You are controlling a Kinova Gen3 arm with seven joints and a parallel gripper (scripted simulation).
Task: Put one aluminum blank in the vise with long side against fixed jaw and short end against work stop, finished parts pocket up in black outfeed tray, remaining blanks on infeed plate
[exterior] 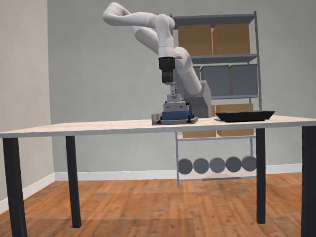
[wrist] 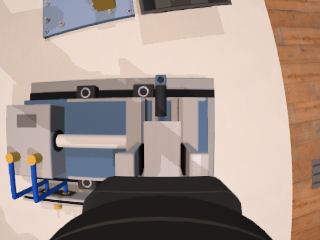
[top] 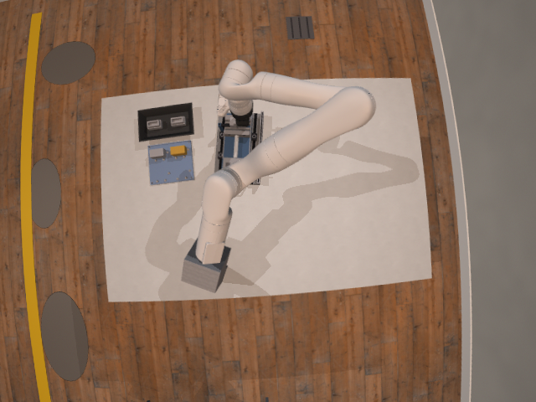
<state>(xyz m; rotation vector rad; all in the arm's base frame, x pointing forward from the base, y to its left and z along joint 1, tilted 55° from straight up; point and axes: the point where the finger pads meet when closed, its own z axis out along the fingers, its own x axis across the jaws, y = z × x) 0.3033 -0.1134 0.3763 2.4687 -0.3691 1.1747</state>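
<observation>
My hand is 10 cm above the vise, 6 cm past it and 4 cm to the right of it. The rest, counted from my hand: yellow brass blank 26 cm to the left, 12 cm below, 5 cm ahead; gray aluminum blank 3 cm below; blue infeed plate 32 cm to the left, 14 cm below, 3 cm ahead.
</observation>
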